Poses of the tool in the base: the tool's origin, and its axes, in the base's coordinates. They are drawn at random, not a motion.
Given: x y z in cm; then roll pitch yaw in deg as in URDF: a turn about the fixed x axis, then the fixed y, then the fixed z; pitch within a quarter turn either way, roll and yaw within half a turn.
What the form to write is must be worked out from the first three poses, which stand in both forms.
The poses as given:
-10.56, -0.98, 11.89, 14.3, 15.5, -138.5
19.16, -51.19, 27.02, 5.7, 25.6, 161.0
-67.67, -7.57, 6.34, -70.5, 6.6, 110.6
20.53, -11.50, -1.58, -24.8, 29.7, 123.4
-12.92, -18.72, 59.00, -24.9, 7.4, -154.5
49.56, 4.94, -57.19, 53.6, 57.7, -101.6
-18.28, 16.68, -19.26, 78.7, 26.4, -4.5
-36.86, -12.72, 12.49, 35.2, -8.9, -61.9
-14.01, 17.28, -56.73, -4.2, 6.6, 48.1
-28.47, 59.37, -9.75, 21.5, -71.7, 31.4
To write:
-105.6, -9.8, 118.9, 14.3, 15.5, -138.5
191.6, -511.9, 270.2, 5.7, 25.6, 161.0
-676.7, -75.7, 63.4, -70.5, 6.6, 110.6
205.3, -115.0, -15.8, -24.8, 29.7, 123.4
-129.2, -187.2, 590.0, -24.9, 7.4, -154.5
495.6, 49.4, -571.9, 53.6, 57.7, -101.6
-182.8, 166.8, -192.6, 78.7, 26.4, -4.5
-368.6, -127.2, 124.9, 35.2, -8.9, -61.9
-140.1, 172.8, -567.3, -4.2, 6.6, 48.1
-284.7, 593.7, -97.5, 21.5, -71.7, 31.4

